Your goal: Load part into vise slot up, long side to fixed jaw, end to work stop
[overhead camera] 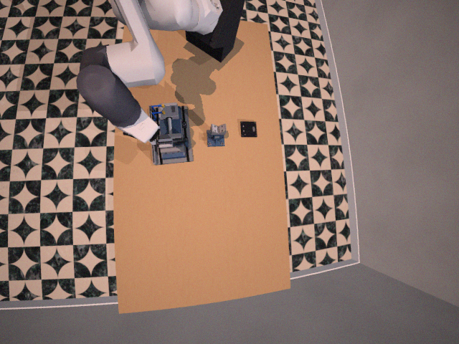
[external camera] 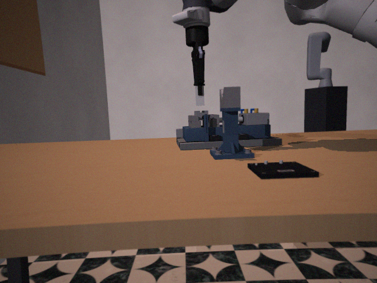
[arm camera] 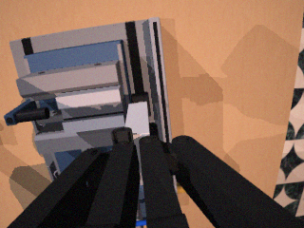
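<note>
Now: hand 60 mm above the part, 40 mm to the right of it and 20 mm short of it. From my hand the other things lie so: fixed jaw: 80 mm below, 60 mm to the left, 50 mm ahead; then work stop: 110 mm to the left, 70 mm below, 40 mm ahead; then air cylinder rod: 90 mm to the left, 80 mm below, 60 mm behind.
</note>
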